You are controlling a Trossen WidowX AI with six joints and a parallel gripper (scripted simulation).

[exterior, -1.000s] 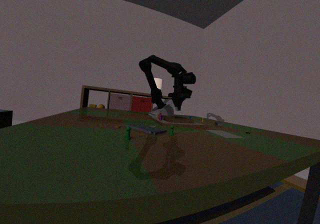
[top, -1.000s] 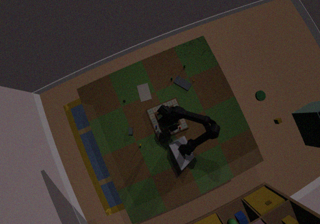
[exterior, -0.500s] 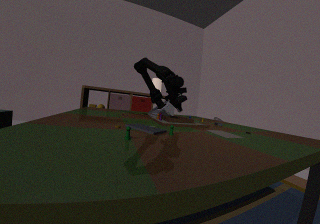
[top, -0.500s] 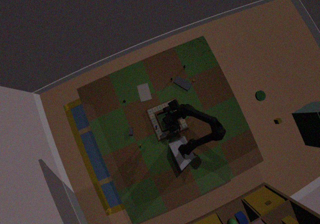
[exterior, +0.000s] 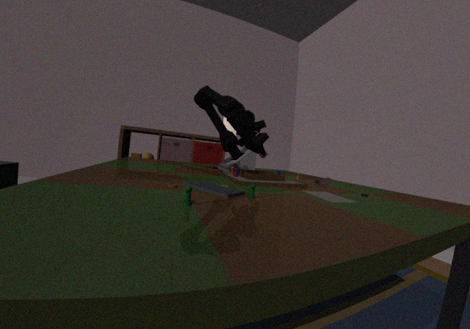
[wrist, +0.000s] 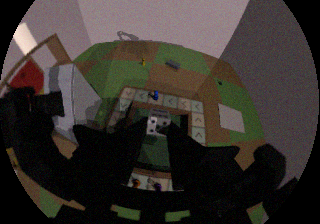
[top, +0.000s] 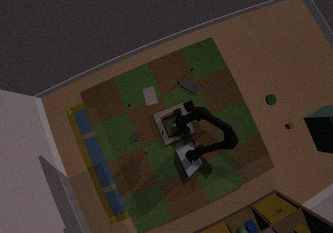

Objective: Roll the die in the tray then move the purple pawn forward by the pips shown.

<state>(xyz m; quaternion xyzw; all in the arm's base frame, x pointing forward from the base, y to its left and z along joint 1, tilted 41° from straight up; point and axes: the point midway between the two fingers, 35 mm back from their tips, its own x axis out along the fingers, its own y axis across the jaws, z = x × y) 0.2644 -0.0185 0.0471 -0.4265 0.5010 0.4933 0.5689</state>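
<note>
Now: gripper tip right at the white die. Also, from my gripper tip: green tray 10 mm to the right, 100 mm below; then blue pawn 100 mm to the left, 80 mm below; then purple pawn 10 mm ahead, 130 mm to the right, 80 mm below.
</note>
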